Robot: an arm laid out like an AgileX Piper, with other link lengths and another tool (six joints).
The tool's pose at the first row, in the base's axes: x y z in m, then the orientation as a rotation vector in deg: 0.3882, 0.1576, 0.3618, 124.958, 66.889, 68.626
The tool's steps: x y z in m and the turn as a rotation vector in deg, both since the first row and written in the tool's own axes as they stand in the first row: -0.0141, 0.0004, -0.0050, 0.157, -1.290, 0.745; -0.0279, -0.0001, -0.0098, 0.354, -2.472, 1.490; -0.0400, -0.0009, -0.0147, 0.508, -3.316, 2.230; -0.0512, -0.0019, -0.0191, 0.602, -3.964, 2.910; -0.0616, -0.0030, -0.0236, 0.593, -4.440, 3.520; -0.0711, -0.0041, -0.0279, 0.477, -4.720, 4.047; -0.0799, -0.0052, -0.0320, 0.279, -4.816, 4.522; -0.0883, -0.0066, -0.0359, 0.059, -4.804, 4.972; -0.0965, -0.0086, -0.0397, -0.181, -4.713, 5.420; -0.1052, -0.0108, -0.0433, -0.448, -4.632, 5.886; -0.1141, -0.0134, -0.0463, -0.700, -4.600, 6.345; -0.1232, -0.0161, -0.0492, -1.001, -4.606, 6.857; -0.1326, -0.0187, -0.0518, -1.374, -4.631, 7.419; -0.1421, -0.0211, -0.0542, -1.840, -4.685, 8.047
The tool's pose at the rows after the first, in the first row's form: 0.3802, 0.1456, 0.3578, 126.141, 65.783, 67.296; 0.3720, 0.1344, 0.3532, 127.299, 64.745, 66.075; 0.3641, 0.1247, 0.3493, 128.295, 63.808, 65.276; 0.3567, 0.1160, 0.3455, 129.127, 62.954, 64.710; 0.3495, 0.1079, 0.3420, 129.765, 62.152, 64.362; 0.3427, 0.1005, 0.3389, 130.193, 61.422, 64.259; 0.3362, 0.0938, 0.3361, 130.458, 60.751, 64.392; 0.3299, 0.0875, 0.3331, 130.652, 60.130, 64.655; 0.3234, 0.0818, 0.3298, 130.803, 59.526, 65.021; 0.3169, 0.0758, 0.3260, 130.949, 58.876, 65.390; 0.3106, 0.0699, 0.3215, 131.113, 58.224, 65.689; 0.3043, 0.0639, 0.3167, 131.290, 57.462, 65.976; 0.2982, 0.0576, 0.3117, 131.454, 56.583, 66.280; 0.2923, 0.0511, 0.3067, 131.603, 55.548, 66.602
